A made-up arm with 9 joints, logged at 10 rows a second.
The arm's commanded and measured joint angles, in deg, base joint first. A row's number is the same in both.
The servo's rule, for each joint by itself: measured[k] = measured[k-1] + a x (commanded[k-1-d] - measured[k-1]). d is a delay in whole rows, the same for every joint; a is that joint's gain. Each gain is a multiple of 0.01, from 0.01 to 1. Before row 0 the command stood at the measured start. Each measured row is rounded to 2 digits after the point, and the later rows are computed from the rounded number. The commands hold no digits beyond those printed.
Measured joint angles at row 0: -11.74, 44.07, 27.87, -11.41, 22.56, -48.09, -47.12, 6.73, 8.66
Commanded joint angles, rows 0 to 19: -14.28, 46.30, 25.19, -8.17, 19.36, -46.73, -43.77, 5.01, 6.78; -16.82, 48.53, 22.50, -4.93, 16.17, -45.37, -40.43, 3.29, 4.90; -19.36, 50.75, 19.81, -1.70, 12.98, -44.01, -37.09, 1.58, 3.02; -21.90, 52.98, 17.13, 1.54, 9.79, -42.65, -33.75, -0.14, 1.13; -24.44, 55.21, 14.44, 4.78, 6.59, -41.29, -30.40, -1.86, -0.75; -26.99, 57.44, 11.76, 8.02, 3.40, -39.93, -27.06, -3.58, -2.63; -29.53, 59.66, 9.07, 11.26, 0.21, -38.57, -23.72, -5.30, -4.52; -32.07, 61.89, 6.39, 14.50, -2.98, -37.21, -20.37, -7.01, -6.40; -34.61, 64.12, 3.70, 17.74, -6.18, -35.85, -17.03, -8.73, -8.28; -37.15, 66.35, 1.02, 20.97, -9.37, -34.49, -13.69, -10.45, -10.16; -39.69, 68.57, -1.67, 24.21, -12.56, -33.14, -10.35, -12.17, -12.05; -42.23, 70.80, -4.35, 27.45, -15.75, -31.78, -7.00, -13.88, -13.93; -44.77, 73.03, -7.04, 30.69, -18.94, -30.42, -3.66, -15.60, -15.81; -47.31, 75.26, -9.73, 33.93, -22.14, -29.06, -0.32, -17.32, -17.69; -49.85, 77.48, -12.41, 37.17, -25.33, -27.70, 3.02, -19.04, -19.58; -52.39, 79.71, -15.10, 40.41, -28.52, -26.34, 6.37, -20.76, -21.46; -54.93, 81.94, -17.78, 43.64, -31.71, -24.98, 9.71, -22.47, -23.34; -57.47, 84.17, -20.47, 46.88, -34.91, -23.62, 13.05, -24.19, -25.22; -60.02, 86.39, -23.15, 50.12, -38.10, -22.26, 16.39, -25.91, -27.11; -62.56, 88.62, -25.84, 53.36, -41.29, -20.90, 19.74, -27.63, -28.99
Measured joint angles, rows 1 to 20: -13.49, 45.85, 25.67, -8.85, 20.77, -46.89, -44.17, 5.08, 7.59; -15.79, 47.99, 23.07, -5.75, 18.19, -45.55, -40.88, 3.36, 6.06; -18.25, 50.20, 20.40, -2.55, 15.27, -44.19, -37.54, 1.65, 4.33; -20.77, 52.42, 17.72, 0.68, 12.20, -42.83, -34.20, -0.07, 2.51; -23.30, 54.65, 15.03, 3.92, 9.06, -41.47, -30.86, -1.79, 0.65; -25.85, 56.88, 12.35, 7.16, 5.89, -40.11, -27.52, -3.51, -1.22; -28.39, 59.10, 9.66, 10.40, 2.71, -38.75, -24.18, -5.23, -3.10; -30.93, 61.33, 6.98, 13.64, -0.48, -37.39, -20.83, -6.94, -4.98; -33.47, 63.56, 4.29, 16.88, -3.67, -36.03, -17.49, -8.66, -6.86; -36.01, 65.79, 1.61, 20.11, -6.86, -34.67, -14.15, -10.38, -8.74; -38.55, 68.01, -1.08, 23.35, -10.05, -33.32, -10.81, -12.10, -10.63; -41.09, 70.24, -3.76, 26.59, -13.24, -31.96, -7.46, -13.81, -12.51; -43.63, 72.47, -6.45, 29.83, -16.43, -30.60, -4.12, -15.53, -14.39; -46.17, 74.70, -9.14, 33.07, -19.63, -29.24, -0.78, -17.25, -16.27; -48.71, 76.92, -11.82, 36.31, -22.82, -27.88, 2.56, -18.97, -18.16; -51.25, 79.15, -14.51, 39.55, -26.01, -26.52, 5.91, -20.69, -20.04; -53.79, 81.38, -17.19, 42.78, -29.20, -25.16, 9.25, -22.40, -21.92; -56.33, 83.61, -19.88, 46.02, -32.40, -23.80, 12.59, -24.12, -23.80; -58.88, 85.83, -22.56, 49.26, -35.59, -22.44, 15.93, -25.84, -25.69; -61.42, 88.06, -25.25, 52.50, -38.78, -21.08, 19.28, -27.56, -27.57
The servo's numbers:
d 0
a 0.69 0.80 0.82 0.79 0.56 0.88 0.88 0.96 0.57

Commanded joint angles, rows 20 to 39: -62.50, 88.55, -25.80, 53.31, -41.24, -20.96, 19.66, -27.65, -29.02; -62.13, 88.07, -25.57, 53.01, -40.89, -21.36, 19.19, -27.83, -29.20; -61.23, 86.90, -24.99, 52.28, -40.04, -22.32, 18.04, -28.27, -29.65; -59.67, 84.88, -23.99, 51.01, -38.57, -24.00, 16.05, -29.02, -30.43; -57.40, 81.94, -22.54, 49.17, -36.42, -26.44, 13.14, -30.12, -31.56; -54.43, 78.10, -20.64, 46.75, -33.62, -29.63, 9.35, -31.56, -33.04; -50.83, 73.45, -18.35, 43.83, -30.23, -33.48, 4.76, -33.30, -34.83; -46.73, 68.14, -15.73, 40.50, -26.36, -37.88, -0.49, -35.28, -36.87; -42.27, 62.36, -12.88, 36.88, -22.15, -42.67, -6.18, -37.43, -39.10; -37.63, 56.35, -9.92, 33.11, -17.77, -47.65, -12.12, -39.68, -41.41; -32.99, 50.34, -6.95, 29.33, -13.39, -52.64, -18.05, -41.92, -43.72; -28.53, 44.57, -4.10, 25.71, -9.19, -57.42, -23.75, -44.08, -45.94; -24.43, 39.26, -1.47, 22.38, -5.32, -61.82, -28.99, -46.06, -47.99; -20.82, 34.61, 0.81, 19.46, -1.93, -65.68, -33.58, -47.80, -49.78; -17.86, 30.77, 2.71, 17.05, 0.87, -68.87, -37.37, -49.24, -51.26; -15.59, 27.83, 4.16, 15.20, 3.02, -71.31, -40.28, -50.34, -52.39; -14.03, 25.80, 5.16, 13.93, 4.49, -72.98, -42.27, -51.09, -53.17; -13.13, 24.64, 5.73, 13.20, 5.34, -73.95, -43.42, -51.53, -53.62; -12.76, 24.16, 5.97, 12.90, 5.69, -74.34, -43.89, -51.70, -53.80; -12.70, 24.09, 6.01, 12.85, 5.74, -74.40, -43.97, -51.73, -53.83
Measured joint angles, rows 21 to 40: -62.17, 88.45, -25.70, 53.14, -40.16, -20.97, 19.61, -27.65, -28.40; -62.14, 88.15, -25.59, 53.04, -40.57, -21.31, 19.24, -27.82, -28.86; -61.51, 87.15, -25.10, 52.44, -40.27, -22.20, 18.18, -28.25, -29.31; -60.24, 85.33, -24.19, 51.31, -39.32, -23.78, 16.31, -28.99, -29.95; -58.28, 82.62, -22.84, 49.62, -37.70, -26.12, 13.52, -30.07, -30.87; -55.62, 79.00, -21.04, 47.35, -35.42, -29.21, 9.85, -31.50, -32.11; -52.31, 74.56, -18.83, 44.57, -32.51, -32.97, 5.37, -33.23, -33.66; -48.46, 69.42, -16.29, 41.35, -29.07, -37.29, 0.21, -35.20, -35.49; -44.19, 63.77, -13.49, 37.82, -25.19, -42.02, -5.41, -37.34, -37.55; -39.66, 57.83, -10.56, 34.10, -21.03, -46.97, -11.31, -39.59, -39.75; -35.06, 51.84, -7.60, 30.33, -16.75, -51.96, -17.24, -41.83, -42.01; -30.55, 46.02, -4.73, 26.68, -12.52, -56.76, -22.97, -43.99, -44.25; -26.33, 40.61, -2.06, 23.28, -8.49, -61.21, -28.27, -45.98, -46.38; -22.53, 35.81, 0.29, 20.26, -4.82, -65.14, -32.94, -47.73, -48.32; -19.31, 31.78, 2.27, 17.72, -1.63, -68.42, -36.84, -49.18, -50.00; -16.74, 28.62, 3.82, 15.73, 0.97, -70.96, -39.87, -50.29, -51.36; -14.87, 26.36, 4.92, 14.31, 2.94, -72.74, -41.98, -51.06, -52.39; -13.67, 24.98, 5.58, 13.43, 4.28, -73.80, -43.25, -51.51, -53.09; -13.04, 24.32, 5.90, 13.01, 5.07, -74.28, -43.81, -51.69, -53.49; -12.81, 24.14, 5.99, 12.88, 5.45, -74.39, -43.95, -51.73, -53.68
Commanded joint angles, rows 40 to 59: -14.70, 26.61, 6.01, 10.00, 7.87, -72.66, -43.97, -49.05, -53.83; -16.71, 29.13, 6.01, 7.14, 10.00, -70.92, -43.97, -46.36, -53.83; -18.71, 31.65, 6.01, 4.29, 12.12, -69.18, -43.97, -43.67, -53.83; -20.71, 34.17, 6.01, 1.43, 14.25, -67.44, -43.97, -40.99, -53.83; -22.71, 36.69, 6.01, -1.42, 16.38, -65.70, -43.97, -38.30, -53.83; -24.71, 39.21, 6.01, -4.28, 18.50, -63.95, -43.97, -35.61, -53.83; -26.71, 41.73, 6.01, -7.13, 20.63, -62.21, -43.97, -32.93, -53.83; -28.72, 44.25, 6.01, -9.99, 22.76, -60.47, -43.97, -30.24, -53.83; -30.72, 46.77, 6.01, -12.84, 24.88, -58.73, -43.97, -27.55, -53.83; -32.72, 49.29, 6.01, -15.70, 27.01, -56.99, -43.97, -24.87, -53.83; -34.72, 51.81, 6.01, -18.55, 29.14, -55.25, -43.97, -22.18, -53.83; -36.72, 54.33, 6.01, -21.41, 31.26, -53.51, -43.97, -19.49, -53.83; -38.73, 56.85, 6.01, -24.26, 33.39, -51.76, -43.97, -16.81, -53.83; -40.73, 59.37, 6.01, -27.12, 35.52, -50.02, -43.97, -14.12, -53.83; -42.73, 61.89, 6.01, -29.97, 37.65, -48.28, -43.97, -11.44, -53.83; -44.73, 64.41, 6.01, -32.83, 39.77, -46.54, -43.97, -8.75, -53.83; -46.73, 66.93, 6.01, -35.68, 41.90, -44.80, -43.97, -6.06, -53.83; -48.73, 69.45, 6.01, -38.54, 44.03, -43.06, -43.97, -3.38, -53.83; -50.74, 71.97, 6.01, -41.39, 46.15, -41.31, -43.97, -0.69, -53.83; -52.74, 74.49, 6.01, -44.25, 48.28, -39.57, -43.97, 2.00, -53.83
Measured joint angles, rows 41 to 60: -14.11, 26.12, 6.01, 10.60, 6.81, -72.87, -43.97, -49.16, -53.77; -15.90, 28.53, 6.01, 7.87, 8.60, -71.15, -43.97, -46.47, -53.80; -17.84, 31.03, 6.01, 5.04, 10.57, -69.42, -43.97, -43.78, -53.82; -19.82, 33.54, 6.01, 2.19, 12.63, -67.68, -43.97, -41.10, -53.83; -21.81, 36.06, 6.01, -0.66, 14.73, -65.94, -43.97, -38.41, -53.83; -23.81, 38.58, 6.01, -3.52, 16.84, -64.19, -43.97, -35.72, -53.83; -25.81, 41.10, 6.01, -6.37, 18.96, -62.45, -43.97, -33.04, -53.83; -27.82, 43.62, 6.01, -9.23, 21.09, -60.71, -43.97, -30.35, -53.83; -29.82, 46.14, 6.01, -12.08, 23.21, -58.97, -43.97, -27.66, -53.83; -31.82, 48.66, 6.01, -14.94, 25.34, -57.23, -43.97, -24.98, -53.83; -33.82, 51.18, 6.01, -17.79, 27.47, -55.49, -43.97, -22.29, -53.83; -35.82, 53.70, 6.01, -20.65, 29.59, -53.75, -43.97, -19.60, -53.83; -37.83, 56.22, 6.01, -23.50, 31.72, -52.00, -43.97, -16.92, -53.83; -39.83, 58.74, 6.01, -26.36, 33.85, -50.26, -43.97, -14.23, -53.83; -41.83, 61.26, 6.01, -29.21, 35.98, -48.52, -43.97, -11.55, -53.83; -43.83, 63.78, 6.01, -32.07, 38.10, -46.78, -43.97, -8.86, -53.83; -45.83, 66.30, 6.01, -34.92, 40.23, -45.04, -43.97, -6.17, -53.83; -47.83, 68.82, 6.01, -37.78, 42.36, -43.30, -43.97, -3.49, -53.83; -49.84, 71.34, 6.01, -40.63, 44.48, -41.55, -43.97, -0.80, -53.83; -51.84, 73.86, 6.01, -43.49, 46.61, -39.81, -43.97, 1.89, -53.83
